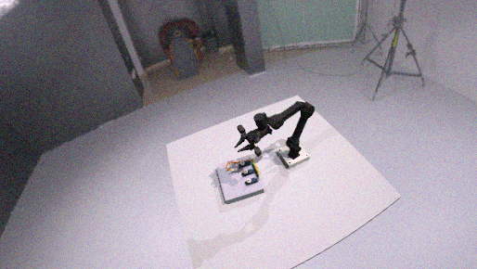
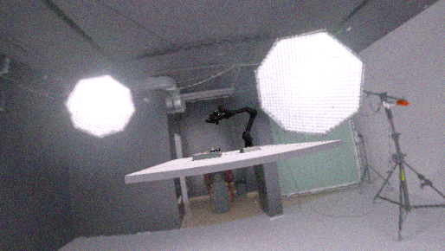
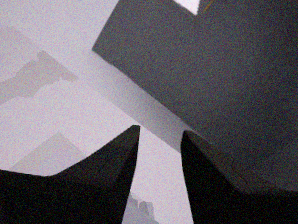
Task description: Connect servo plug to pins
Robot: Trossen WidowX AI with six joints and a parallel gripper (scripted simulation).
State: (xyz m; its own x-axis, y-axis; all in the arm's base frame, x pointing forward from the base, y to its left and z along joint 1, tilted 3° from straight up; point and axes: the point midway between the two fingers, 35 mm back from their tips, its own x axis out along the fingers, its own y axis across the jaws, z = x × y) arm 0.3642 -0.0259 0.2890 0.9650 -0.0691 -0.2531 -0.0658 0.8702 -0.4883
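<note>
My gripper tip is 26 cm above the green marked band, 11 cm past it and 6 cm to the left of it. From my gripper tip the other things lie so: grey printed holder 31 cm below, 7 cm to the right, 5 cm ahead.
</note>
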